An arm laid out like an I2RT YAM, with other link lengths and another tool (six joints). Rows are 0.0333 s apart.
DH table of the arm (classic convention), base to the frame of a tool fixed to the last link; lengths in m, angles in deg. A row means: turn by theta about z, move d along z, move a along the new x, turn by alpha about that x. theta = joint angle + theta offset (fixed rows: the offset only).
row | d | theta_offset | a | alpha
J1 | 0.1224 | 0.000 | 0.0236 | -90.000
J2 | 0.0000 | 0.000 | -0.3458 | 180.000
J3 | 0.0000 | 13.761 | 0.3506 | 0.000
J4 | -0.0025 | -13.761 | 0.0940 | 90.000
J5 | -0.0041 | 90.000 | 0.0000 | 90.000
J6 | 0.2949 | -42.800 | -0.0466 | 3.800
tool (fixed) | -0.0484 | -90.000 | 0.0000 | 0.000
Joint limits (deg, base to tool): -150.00..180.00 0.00..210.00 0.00..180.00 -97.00..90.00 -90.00..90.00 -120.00..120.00
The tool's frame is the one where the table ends.
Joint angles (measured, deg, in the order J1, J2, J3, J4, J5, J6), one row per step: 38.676 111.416 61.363 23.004 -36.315 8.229; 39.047 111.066 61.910 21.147 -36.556 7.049; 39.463 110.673 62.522 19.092 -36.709 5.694; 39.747 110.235 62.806 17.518 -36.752 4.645; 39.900 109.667 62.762 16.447 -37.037 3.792; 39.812 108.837 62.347 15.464 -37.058 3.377; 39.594 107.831 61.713 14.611 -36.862 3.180; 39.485 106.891 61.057 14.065 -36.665 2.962; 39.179 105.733 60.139 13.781 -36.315 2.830; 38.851 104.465 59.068 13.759 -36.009 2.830; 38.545 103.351 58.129 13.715 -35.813 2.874; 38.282 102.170 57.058 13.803 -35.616 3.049; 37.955 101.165 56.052 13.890 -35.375 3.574
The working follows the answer.
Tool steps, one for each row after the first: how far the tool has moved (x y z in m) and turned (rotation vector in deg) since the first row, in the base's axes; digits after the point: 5 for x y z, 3 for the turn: -0.00523 0.00161 0.00090 -0.731 -0.257 1.023; -0.01069 0.00320 0.00194 -1.568 -0.627 2.093; -0.01515 0.00333 0.00256 -2.260 -0.905 2.828; -0.01983 0.00235 0.00416 -2.626 -1.169 3.568; -0.02276 -0.00155 0.00553 -3.037 -1.090 3.673; -0.02439 -0.00699 0.00709 -3.449 -0.941 3.377; -0.02656 -0.01128 0.00880 -3.730 -0.986 3.192; -0.02695 -0.01746 0.01120 -3.930 -1.164 2.640; -0.02754 -0.02381 0.01440 -3.956 -1.380 2.044; -0.02832 -0.02947 0.01715 -3.955 -1.491 1.548; -0.02992 -0.03505 0.01986 -3.888 -1.538 1.040; -0.03064 -0.04073 0.02140 -3.841 -1.192 0.296
Tool pose at each row, in the base's axes (x y z in m, rotation vector in deg; rounded; the steps above come from the unrounded poses): 0.40598 0.55297 0.09129 -81.513 -91.744 -76.574; 0.40074 0.55458 0.09219 -80.823 -93.072 -75.765; 0.39528 0.55617 0.09323 -80.087 -94.580 -74.959; 0.39083 0.55630 0.09385 -79.632 -95.727 -74.344; 0.38614 0.55532 0.09545 -78.984 -96.577 -73.918; 0.38322 0.55142 0.09682 -79.152 -96.937 -73.521; 0.38159 0.54598 0.09838 -79.752 -97.059 -73.293; 0.37941 0.54169 0.10009 -80.076 -97.246 -73.258; 0.37903 0.53551 0.10248 -80.659 -97.272 -73.608; 0.37844 0.52916 0.10568 -81.168 -97.146 -74.133; 0.37766 0.52350 0.10843 -81.610 -96.973 -74.522; 0.37606 0.51792 0.11115 -82.057 -96.693 -74.902; 0.37534 0.51224 0.11269 -82.931 -96.053 -75.047

